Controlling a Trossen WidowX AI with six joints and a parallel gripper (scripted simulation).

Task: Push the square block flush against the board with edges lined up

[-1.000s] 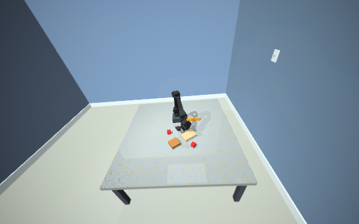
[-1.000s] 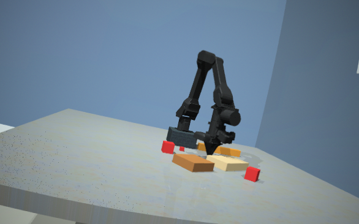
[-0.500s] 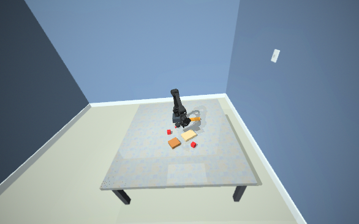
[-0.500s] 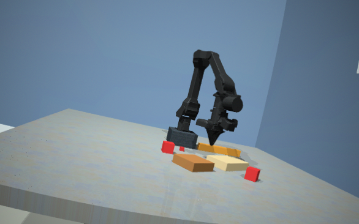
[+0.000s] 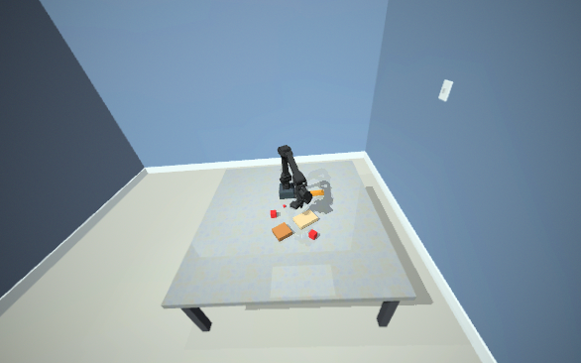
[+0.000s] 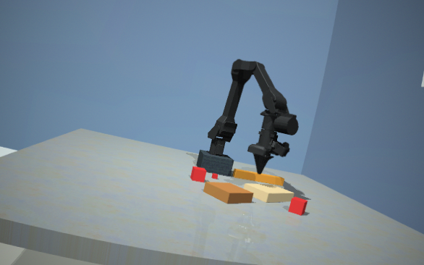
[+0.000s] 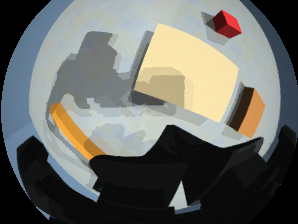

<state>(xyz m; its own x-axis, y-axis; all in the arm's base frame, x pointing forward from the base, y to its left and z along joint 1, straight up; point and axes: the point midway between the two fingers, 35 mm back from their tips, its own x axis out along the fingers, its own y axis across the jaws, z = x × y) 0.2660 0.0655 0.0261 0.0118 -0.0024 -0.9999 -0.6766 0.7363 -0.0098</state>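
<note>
My gripper tip is 70 mm short of the cream flat block, 10 mm to the right of it and 40 mm above it. From my gripper tip the other things lie so: tiny red piece 110 mm behind, 120 mm to the right, 50 mm below; brown flat square block 140 mm ahead, 170 mm to the right, 40 mm below; orange board 190 mm behind, 120 mm to the left, 40 mm below.
</note>
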